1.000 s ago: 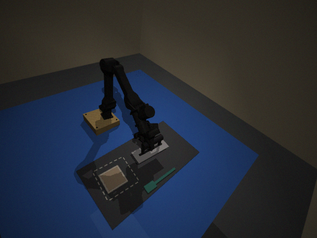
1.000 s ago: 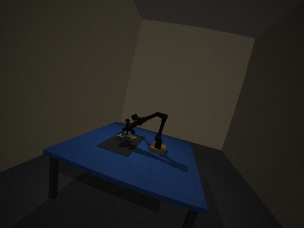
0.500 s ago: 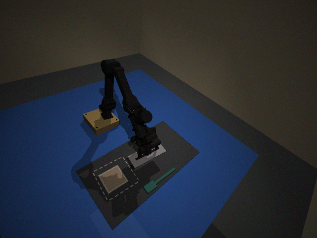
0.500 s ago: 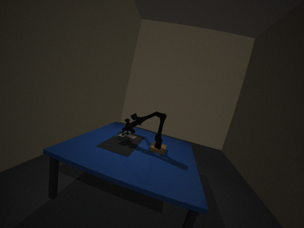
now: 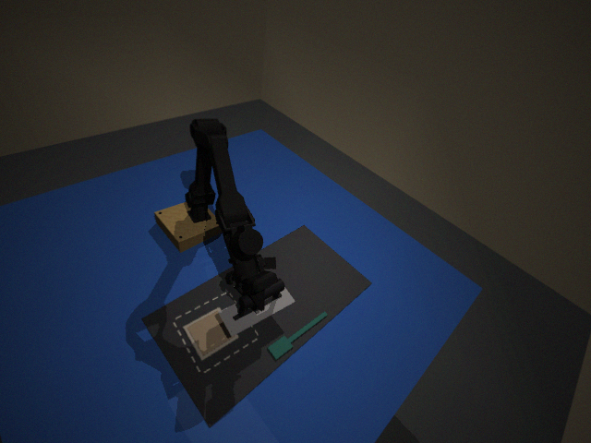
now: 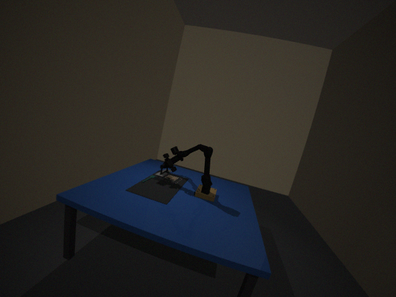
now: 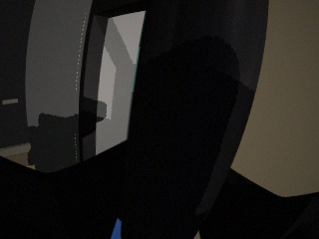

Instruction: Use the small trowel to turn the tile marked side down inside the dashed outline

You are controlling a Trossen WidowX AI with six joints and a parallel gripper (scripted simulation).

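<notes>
Now: the green long-handled tool 7 cm ahead of my gripper tip, 9 cm to the left of it and 12 cm below it. Also, from my gripper tip: trowel (3 cm behind, 1 cm below); square tile (6 cm behind, 11 cm to the right, 12 cm below); dark mat (7 cm behind, 9 cm to the left, 15 cm below).
</notes>
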